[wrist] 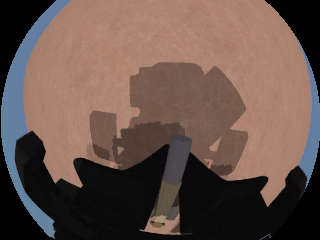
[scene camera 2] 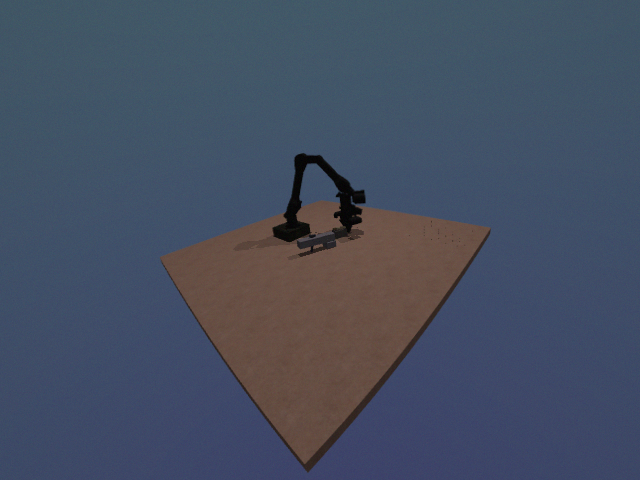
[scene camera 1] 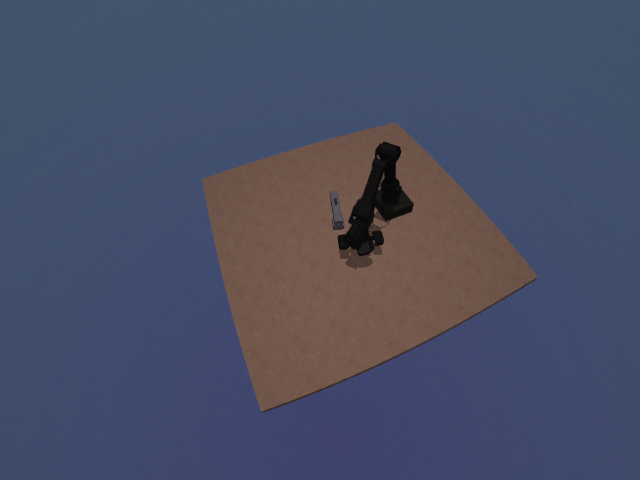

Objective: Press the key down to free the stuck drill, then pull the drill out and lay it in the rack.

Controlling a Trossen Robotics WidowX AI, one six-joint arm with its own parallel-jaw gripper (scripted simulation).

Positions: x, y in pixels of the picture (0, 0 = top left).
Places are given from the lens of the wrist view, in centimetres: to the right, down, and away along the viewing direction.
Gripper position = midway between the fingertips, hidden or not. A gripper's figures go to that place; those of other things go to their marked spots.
my gripper [wrist: 174, 149]: 1, 3, 10
drill [wrist: 178, 151]: 1, 2, 6
